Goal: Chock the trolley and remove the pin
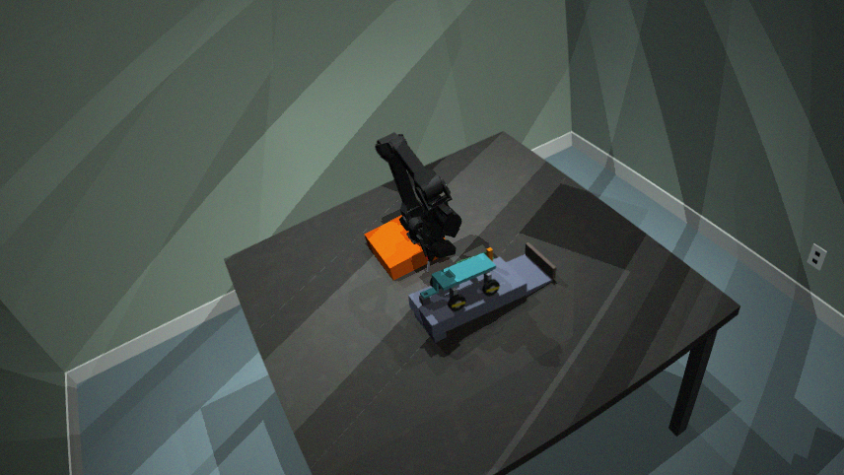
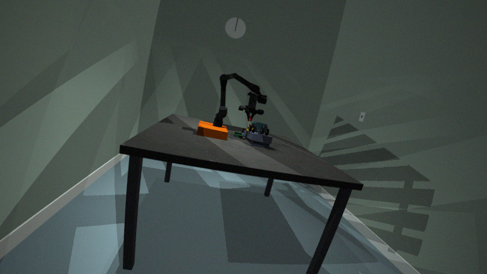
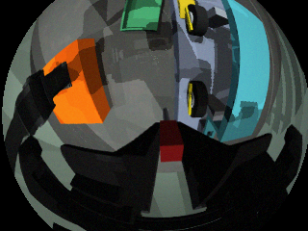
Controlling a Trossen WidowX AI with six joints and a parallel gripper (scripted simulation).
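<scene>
The green tray is 170 mm to the left of my gripper tip, 170 mm below it and 40 mm behind it. From my gripper tip the other things lie so: teal-topped trolley 100 mm ahead, 60 mm to the left, 50 mm below; then grey ramp 110 mm below, 100 mm ahead, 70 mm to the left; then red-headed stop pin right at my gripper tip.
</scene>
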